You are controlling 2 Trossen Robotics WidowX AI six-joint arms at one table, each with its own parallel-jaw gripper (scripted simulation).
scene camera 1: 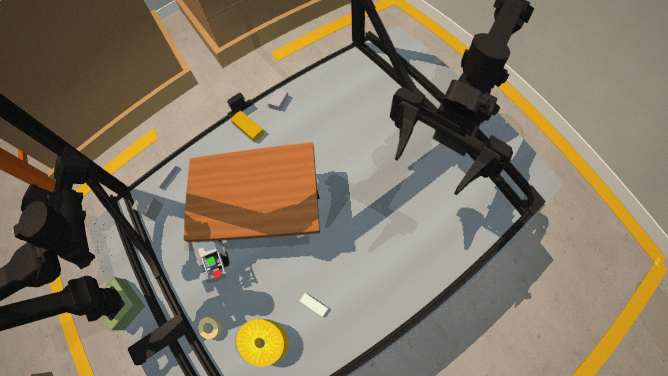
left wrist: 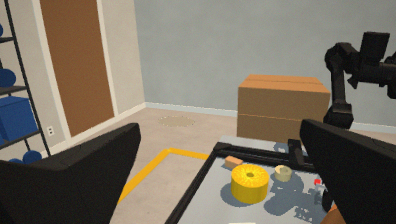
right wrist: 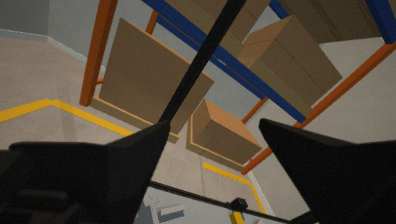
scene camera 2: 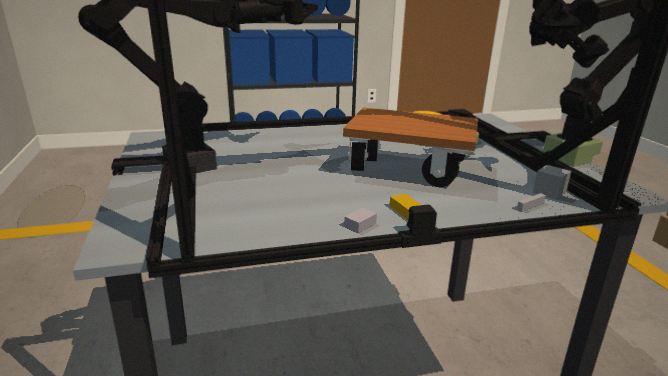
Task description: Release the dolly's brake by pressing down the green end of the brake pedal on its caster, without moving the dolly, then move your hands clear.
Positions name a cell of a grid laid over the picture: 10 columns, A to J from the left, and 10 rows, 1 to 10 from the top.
Labels:
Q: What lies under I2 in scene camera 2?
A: My right gripper.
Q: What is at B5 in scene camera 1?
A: My right gripper.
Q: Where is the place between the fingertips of my left gripper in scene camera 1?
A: G5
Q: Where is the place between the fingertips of my left gripper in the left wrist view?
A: F6

